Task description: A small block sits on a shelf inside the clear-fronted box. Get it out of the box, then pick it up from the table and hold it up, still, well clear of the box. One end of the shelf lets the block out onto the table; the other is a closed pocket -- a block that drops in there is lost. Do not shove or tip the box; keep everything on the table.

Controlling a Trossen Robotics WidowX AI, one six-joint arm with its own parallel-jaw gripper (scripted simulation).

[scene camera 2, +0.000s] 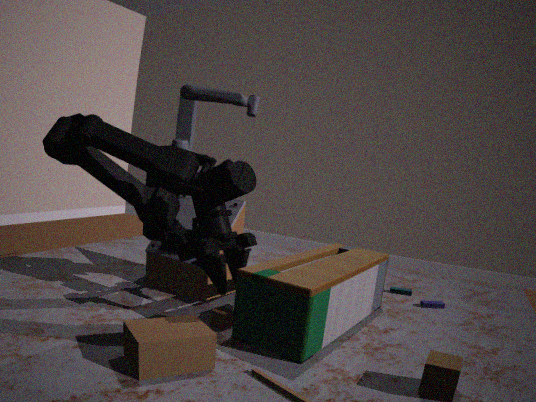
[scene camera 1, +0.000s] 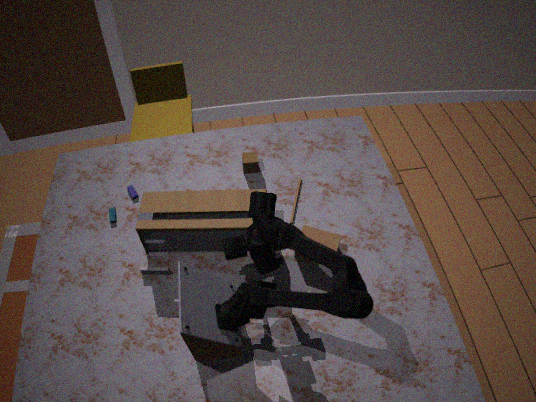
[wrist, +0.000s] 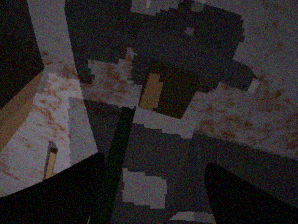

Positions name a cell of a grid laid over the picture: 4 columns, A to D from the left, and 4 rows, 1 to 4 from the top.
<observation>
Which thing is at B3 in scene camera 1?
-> A box.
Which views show my gripper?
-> Scene camera 2, scene camera 1 and the wrist view: all of them.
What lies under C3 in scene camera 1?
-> My gripper.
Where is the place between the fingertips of my gripper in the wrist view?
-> At C3
</observation>
